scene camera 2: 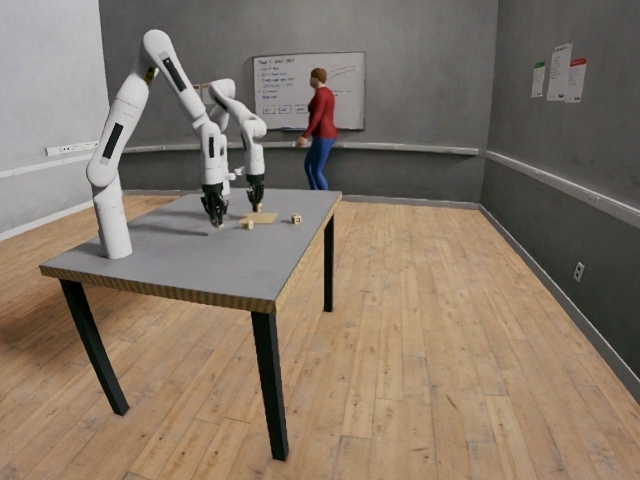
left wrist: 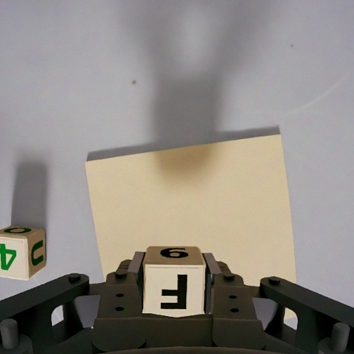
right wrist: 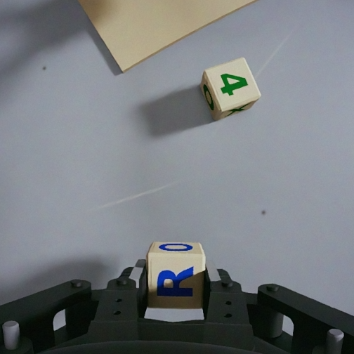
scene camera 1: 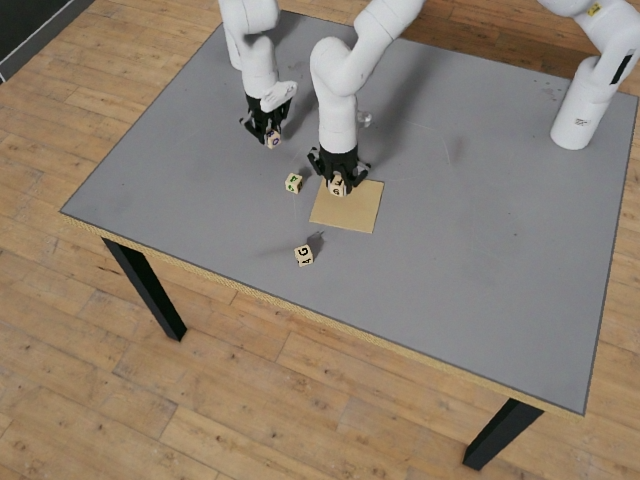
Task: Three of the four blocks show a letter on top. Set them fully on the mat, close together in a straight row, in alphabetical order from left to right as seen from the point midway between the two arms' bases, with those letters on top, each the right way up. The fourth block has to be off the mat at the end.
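Pixels of known places: left gripper, fingertip midpoint: (scene camera 2: 257, 211) (scene camera 1: 339, 190); right gripper, fingertip midpoint: (scene camera 2: 217, 225) (scene camera 1: 270, 139); left arm's base, link origin: (scene camera 1: 569, 135); right arm's base, link origin: (scene camera 2: 119, 253).
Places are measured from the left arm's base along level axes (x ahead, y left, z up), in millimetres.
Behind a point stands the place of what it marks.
Observation:
My left gripper (scene camera 1: 338, 187) @(x 337, y -483, z 39 mm) (scene camera 2: 257, 205) @(x 337, y -483, z 39 mm) (left wrist: 173, 268) is shut on the F block (left wrist: 173, 292), whose black F faces up, and holds it raised over the back part of the mat (scene camera 1: 345, 217) @(x 380, y -458, z 4 mm) (scene camera 2: 266, 218) @(x 373, y -475, z 4 mm) (left wrist: 240, 200) (right wrist: 165, 30). My right gripper (scene camera 1: 270, 137) @(x 236, y -678, z 42 mm) (scene camera 2: 217, 222) @(x 236, y -678, z 42 mm) (right wrist: 175, 276) is shut on the R block (right wrist: 176, 285), its blue R facing up, and holds it above the table, left of the mat in scene camera 1. The G block (scene camera 1: 303, 255) @(x 512, y -511, z 30 mm) (scene camera 2: 296, 219) @(x 507, y -529, z 19 mm), G on top, stands in front of the mat. The green block (scene camera 1: 294, 182) @(x 335, y -588, z 30 mm) (scene camera 2: 248, 224) @(x 334, y -608, z 23 mm) (left wrist: 20, 254) (right wrist: 231, 87) stands beside the mat, 4 on top.
The green block lies between the right gripper and the mat. The table's front edge (scene camera 1: 330, 321) @(x 619, y -424, z -13 mm) runs beyond the G block. The left arm (scene camera 1: 338, 124) @(x 371, y -474, z 271 mm) comes down over the back of the mat, with the right arm (scene camera 1: 260, 72) @(x 265, y -662, z 264 mm) beside it. A person (scene camera 2: 323, 111) stands behind the table.

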